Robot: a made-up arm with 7 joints.
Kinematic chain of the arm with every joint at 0, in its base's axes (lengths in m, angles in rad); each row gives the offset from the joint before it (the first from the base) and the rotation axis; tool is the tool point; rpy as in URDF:
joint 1: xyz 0 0 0.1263 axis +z
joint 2: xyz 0 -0.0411 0.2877 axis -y
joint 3: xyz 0 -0.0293 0.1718 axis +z
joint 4: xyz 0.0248 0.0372 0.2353 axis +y
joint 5: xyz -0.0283 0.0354 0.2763 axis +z
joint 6: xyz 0 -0.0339 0.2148 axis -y
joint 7: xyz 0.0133 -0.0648 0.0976 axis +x
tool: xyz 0 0 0 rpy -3.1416 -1.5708 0
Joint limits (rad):
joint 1: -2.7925..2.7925
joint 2: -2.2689..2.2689
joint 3: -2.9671..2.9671
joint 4: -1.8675..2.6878
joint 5: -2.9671..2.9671
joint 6: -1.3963..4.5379
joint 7: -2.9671..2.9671
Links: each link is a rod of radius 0.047 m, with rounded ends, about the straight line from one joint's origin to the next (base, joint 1, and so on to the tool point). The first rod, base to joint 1, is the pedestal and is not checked.
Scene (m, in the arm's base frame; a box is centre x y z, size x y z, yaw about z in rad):
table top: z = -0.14
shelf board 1: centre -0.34 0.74 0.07 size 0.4 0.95 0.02 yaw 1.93
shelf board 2: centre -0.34 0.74 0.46 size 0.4 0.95 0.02 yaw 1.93
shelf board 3: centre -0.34 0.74 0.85 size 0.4 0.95 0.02 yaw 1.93
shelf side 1: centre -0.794 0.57 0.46 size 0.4 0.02 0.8 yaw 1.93
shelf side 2: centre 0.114 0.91 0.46 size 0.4 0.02 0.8 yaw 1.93
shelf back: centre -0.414 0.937 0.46 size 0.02 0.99 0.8 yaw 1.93
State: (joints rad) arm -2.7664 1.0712 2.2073 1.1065 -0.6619 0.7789 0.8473
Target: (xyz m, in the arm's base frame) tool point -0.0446 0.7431 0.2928
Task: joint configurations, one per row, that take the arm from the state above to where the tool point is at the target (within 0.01 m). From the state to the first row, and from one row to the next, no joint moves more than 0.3 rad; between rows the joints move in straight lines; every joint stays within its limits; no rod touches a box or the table.
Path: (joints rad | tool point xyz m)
1: -2.5155 0.9490 2.3250 1.3551 -0.6591 0.8079 0.8473 | 0.8064 0.2021 0.4747
2: -2.2646 0.8269 2.4427 1.6037 -0.6563 0.8368 0.8473 | 0.6756 0.3630 0.4199
3: -2.0137 0.7047 2.5604 1.8523 -0.6535 0.8658 0.8473 | 0.4897 0.4869 0.3672
4: -1.7628 0.5826 2.6781 2.1009 -0.6507 0.8947 0.8473 | 0.2666 0.5418 0.3237
5: -1.5120 0.4604 2.7958 2.3495 -0.6479 0.9237 0.8473 | 0.0437 0.5079 0.2928
6: -1.5175 0.5758 2.8529 2.1481 -0.6851 0.9177 0.8473 | 0.0229 0.5938 0.2945
7: -1.5230 0.6911 2.9100 1.9467 -0.7224 0.9118 0.8473 | -0.0078 0.6727 0.2942
8: -1.5286 0.8064 2.9671 1.7453 -0.7597 0.9059 0.8473 | -0.0446 0.7431 0.2928

